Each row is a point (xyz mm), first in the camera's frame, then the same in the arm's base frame.
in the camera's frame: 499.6 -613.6 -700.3
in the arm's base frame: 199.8 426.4 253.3
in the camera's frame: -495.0 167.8 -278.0
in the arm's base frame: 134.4 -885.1 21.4
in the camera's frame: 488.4 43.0 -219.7
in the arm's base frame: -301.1 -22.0 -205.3
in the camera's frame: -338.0 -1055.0 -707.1
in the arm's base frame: 588.6 -85.9 948.2
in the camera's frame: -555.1 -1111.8 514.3
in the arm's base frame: -429.3 -638.5 1396.2
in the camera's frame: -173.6 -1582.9 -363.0
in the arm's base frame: 264.3 169.6 1451.8
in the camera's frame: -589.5 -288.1 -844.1
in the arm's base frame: 734.7 -584.9 315.9
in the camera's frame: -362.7 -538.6 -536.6
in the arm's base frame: 389.8 -384.9 539.0
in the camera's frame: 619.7 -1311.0 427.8
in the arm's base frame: -802.3 464.7 1129.5
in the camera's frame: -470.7 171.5 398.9
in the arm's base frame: -491.5 -1084.8 186.2
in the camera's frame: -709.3 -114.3 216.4
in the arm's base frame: -199.8 -1103.3 480.3
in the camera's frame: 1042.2 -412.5 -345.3
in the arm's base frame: -362.3 681.7 -29.3
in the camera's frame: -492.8 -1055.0 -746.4
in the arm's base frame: 686.6 -203.5 993.6
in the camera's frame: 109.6 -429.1 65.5
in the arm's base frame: -359.2 -229.0 428.4
